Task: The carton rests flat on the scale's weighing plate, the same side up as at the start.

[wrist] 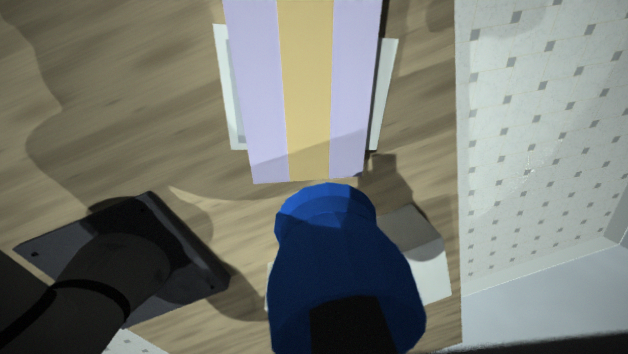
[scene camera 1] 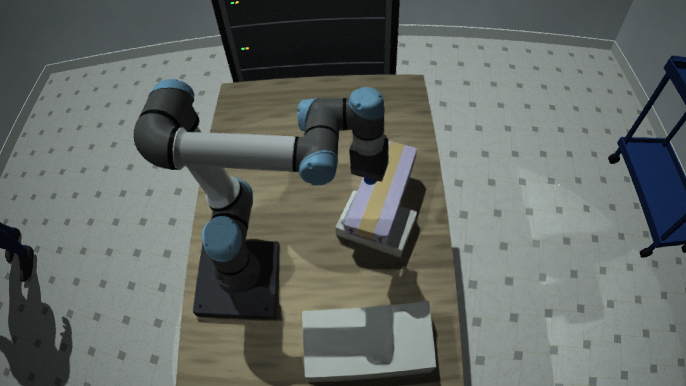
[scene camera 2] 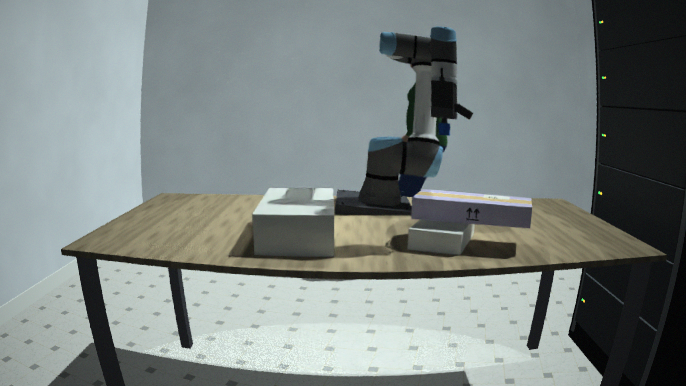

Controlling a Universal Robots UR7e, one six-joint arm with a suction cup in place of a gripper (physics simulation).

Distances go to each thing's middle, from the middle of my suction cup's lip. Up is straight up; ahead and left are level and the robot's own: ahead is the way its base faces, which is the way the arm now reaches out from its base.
The lilac carton [scene camera 1: 374, 210] lies 60 mm ahead of my suction cup, 80 mm to the left of it and 210 mm below it. From my suction cup the other things lie so: white scale [wrist: 236, 131] 30 mm ahead, 270 mm below; white block [scene camera 1: 399, 337] 90 mm behind, 390 mm to the right, 250 mm below.
